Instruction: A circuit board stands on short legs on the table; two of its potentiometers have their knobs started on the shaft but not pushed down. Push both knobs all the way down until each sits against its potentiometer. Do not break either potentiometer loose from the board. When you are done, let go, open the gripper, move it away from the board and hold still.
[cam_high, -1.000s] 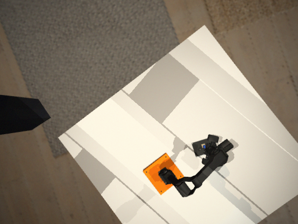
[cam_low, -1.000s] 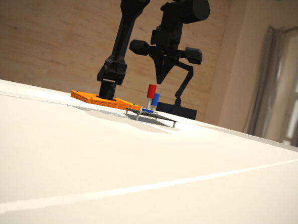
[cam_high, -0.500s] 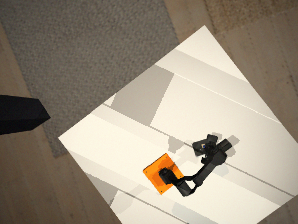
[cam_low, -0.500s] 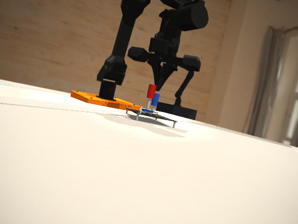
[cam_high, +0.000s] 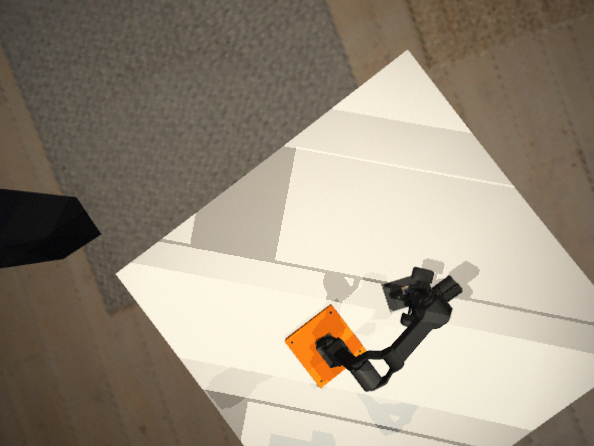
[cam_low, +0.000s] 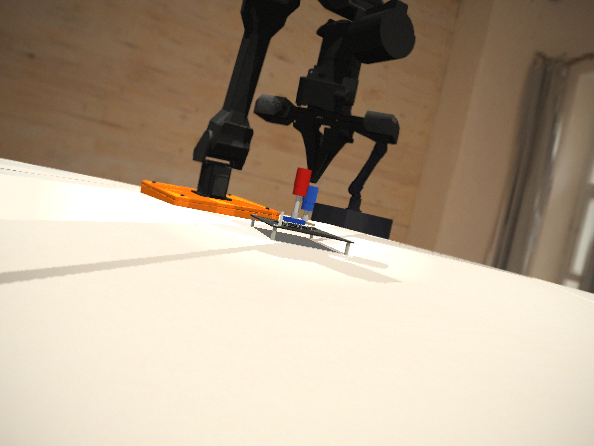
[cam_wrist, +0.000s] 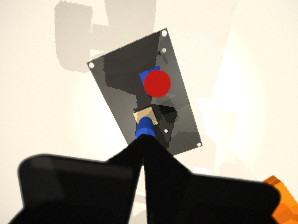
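The blue knob lies 20 mm below my gripper tip. From my gripper tip the other things lie so: red knob: 40 mm to the right, 30 mm ahead, 10 mm below.
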